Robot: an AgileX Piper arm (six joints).
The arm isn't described. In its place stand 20 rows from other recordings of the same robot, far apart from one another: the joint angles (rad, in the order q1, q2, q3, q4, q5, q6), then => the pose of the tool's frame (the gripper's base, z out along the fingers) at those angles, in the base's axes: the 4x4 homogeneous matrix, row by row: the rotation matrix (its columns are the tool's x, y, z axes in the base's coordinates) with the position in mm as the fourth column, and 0 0 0 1 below.
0.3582 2.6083 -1.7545 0.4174 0.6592 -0.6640 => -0.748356, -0.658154, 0.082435, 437.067; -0.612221, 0.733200, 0.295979, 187.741; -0.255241, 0.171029, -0.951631, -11.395; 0, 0, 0, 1
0.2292 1.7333 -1.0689 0.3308 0.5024 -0.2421 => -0.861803, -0.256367, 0.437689, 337.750; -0.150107, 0.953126, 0.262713, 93.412; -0.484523, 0.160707, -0.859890, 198.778; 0, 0, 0, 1
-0.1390 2.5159 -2.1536 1.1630 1.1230 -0.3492 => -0.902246, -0.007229, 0.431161, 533.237; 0.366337, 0.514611, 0.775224, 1.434; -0.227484, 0.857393, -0.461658, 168.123; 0, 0, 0, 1
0.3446 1.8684 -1.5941 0.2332 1.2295 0.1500 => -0.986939, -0.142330, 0.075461, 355.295; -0.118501, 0.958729, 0.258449, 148.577; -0.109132, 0.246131, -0.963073, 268.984; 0, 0, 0, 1
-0.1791 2.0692 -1.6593 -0.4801 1.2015 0.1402 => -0.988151, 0.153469, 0.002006, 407.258; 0.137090, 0.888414, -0.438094, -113.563; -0.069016, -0.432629, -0.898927, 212.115; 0, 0, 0, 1
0.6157 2.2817 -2.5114 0.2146 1.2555 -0.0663 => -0.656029, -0.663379, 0.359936, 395.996; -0.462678, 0.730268, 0.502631, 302.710; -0.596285, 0.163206, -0.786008, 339.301; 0, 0, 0, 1
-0.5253 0.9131 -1.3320 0.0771 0.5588 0.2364 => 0.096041, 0.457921, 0.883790, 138.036; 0.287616, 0.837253, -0.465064, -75.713; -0.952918, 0.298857, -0.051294, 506.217; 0, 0, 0, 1
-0.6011 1.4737 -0.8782 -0.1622 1.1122 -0.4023 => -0.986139, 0.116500, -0.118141, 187.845; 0.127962, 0.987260, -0.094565, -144.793; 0.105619, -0.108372, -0.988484, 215.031; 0, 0, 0, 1
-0.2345 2.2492 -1.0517 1.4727 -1.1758 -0.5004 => -0.027647, 0.999116, 0.031656, 332.032; 0.303750, 0.038568, -0.951971, -165.262; -0.952351, -0.016704, -0.304548, 76.064; 0, 0, 0, 1
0.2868 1.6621 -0.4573 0.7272 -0.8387 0.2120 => -0.162326, 0.405160, 0.899720, 267.719; 0.568918, 0.783427, -0.250148, 32.048; -0.806215, 0.471261, -0.357674, 152.345; 0, 0, 0, 1
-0.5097 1.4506 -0.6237 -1.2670 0.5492 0.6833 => -0.947709, 0.235796, 0.215051, 198.090; 0.023035, 0.722641, -0.690840, -162.653; -0.318302, -0.649762, -0.690285, 192.396; 0, 0, 0, 1
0.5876 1.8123 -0.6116 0.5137 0.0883 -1.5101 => 0.057920, -0.956876, 0.284663, 221.883; -0.970267, 0.013167, 0.241678, 152.531; -0.235004, -0.290197, -0.927663, 88.275; 0, 0, 0, 1
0.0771 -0.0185 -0.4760 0.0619 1.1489 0.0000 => -0.538054, -0.110764, 0.835601, -9.344; -0.016160, 0.992502, 0.121157, 4.429; -0.842755, 0.051686, -0.535810, 263.769; 0, 0, 0, 1
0.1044 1.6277 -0.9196 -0.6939 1.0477 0.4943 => -0.996734, 0.025806, 0.076526, 276.840; -0.020520, 0.835549, -0.549033, -21.684; -0.078110, -0.548810, -0.832290, 199.014; 0, 0, 0, 1
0.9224 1.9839 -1.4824 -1.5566 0.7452 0.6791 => 0.002324, -0.328799, 0.944397, 319.729; -0.929061, 0.348642, 0.123668, 319.813; -0.369918, -0.877690, -0.304664, 257.605; 0, 0, 0, 1
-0.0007 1.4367 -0.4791 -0.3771 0.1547 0.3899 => -0.848515, 0.045006, 0.527254, 226.917; 0.017461, 0.998215, -0.057107, -5.322; -0.528884, -0.039249, -0.847786, 153.331; 0, 0, 0, 1
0.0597 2.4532 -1.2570 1.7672 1.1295 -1.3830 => -0.938345, -0.180659, 0.294738, 400.183; 0.214315, 0.364975, 0.906015, 104.764; -0.271251, 0.913321, -0.303754, 30.256; 0, 0, 0, 1
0.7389 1.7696 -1.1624 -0.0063 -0.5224 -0.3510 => 0.237484, -0.632696, 0.737087, 305.218; -0.255702, 0.691317, 0.675794, 278.463; -0.937133, -0.348965, 0.002395, 286.917; 0, 0, 0, 1
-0.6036 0.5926 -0.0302 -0.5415 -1.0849 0.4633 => 0.452645, 0.100576, 0.886000, 97.375; -0.108451, 0.992452, -0.057254, -16.757; -0.885071, -0.070171, 0.460136, 259.458; 0, 0, 0, 1
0.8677 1.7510 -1.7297 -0.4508 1.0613 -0.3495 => -0.130546, -0.758650, 0.638285, 276.218; -0.939491, 0.300325, 0.164808, 272.354; -0.316724, -0.578148, -0.751951, 363.930; 0, 0, 0, 1
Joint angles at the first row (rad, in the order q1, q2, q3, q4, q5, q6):
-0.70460 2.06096 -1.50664 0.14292 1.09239 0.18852
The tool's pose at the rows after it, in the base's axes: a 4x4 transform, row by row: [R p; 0 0 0 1], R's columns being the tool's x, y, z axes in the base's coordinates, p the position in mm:
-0.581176, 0.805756, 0.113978, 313.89; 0.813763, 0.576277, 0.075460, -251.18; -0.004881, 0.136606, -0.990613, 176.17; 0, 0, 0, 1
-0.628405, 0.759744, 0.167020, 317.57; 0.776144, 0.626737, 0.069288, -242.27; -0.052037, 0.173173, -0.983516, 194.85; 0, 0, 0, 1
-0.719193, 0.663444, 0.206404, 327.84; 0.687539, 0.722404, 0.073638, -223.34; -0.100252, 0.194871, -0.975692, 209.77; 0, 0, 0, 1
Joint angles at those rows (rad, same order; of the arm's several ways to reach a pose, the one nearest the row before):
-0.70460 2.04540 -1.50413 0.14920 1.08308 0.17788
-0.68806 1.99974 -1.50414 0.18165 1.08307 0.11865
-0.63986 1.96318 -1.50417 0.20776 1.08404 0.02622

